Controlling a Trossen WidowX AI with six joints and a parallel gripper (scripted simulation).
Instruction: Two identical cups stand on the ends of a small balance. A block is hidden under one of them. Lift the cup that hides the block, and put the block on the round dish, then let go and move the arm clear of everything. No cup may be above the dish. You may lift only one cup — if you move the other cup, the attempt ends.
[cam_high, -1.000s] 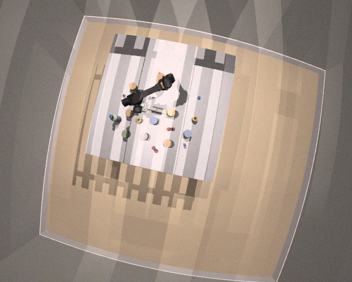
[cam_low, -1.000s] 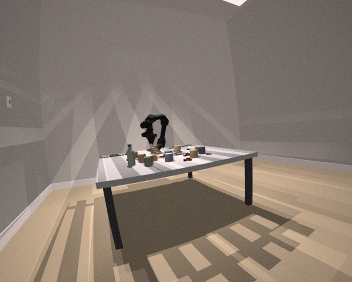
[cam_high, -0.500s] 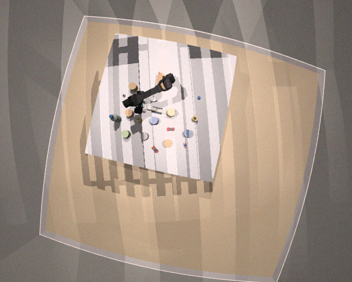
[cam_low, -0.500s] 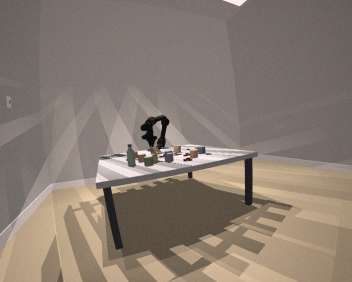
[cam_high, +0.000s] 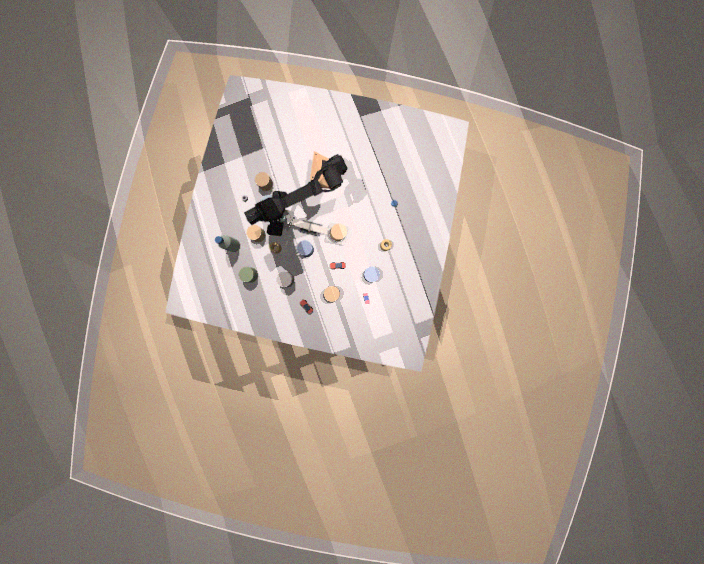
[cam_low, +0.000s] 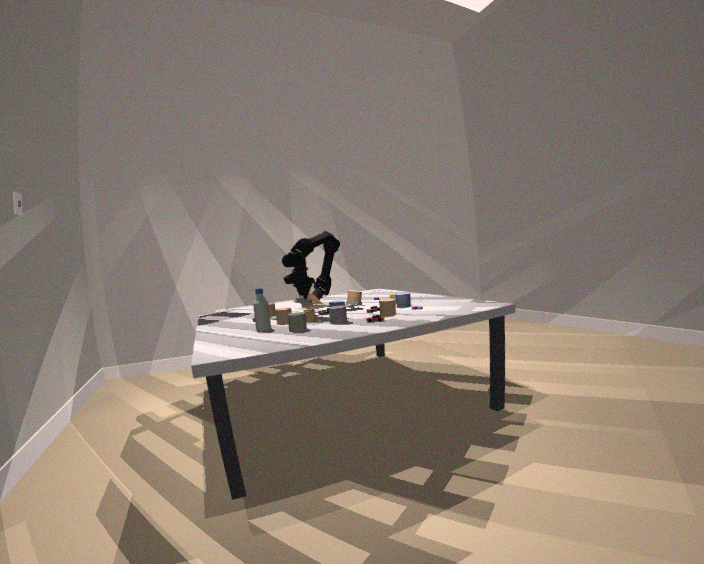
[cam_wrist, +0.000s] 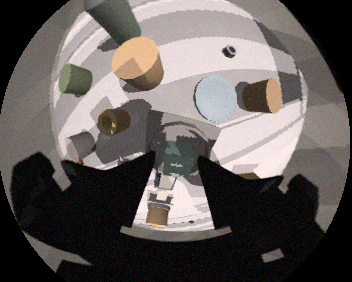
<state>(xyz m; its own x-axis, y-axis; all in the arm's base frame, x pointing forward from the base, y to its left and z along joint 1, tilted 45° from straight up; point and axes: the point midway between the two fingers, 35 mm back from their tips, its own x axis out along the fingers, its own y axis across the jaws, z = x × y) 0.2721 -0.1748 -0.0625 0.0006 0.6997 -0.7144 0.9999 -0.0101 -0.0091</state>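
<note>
The pale blue round dish lies 8 cm behind my gripper tip, 9 cm to the right of it and 8 cm below it. The rest, counted from my gripper tip: grey cylinder: 28 cm ahead, 6 cm to the left, 5 cm below; then green bottle: 13 cm ahead, 24 cm to the right, 3 cm above; then small balance: 2 cm ahead, 12 cm to the left, 6 cm below.
</note>
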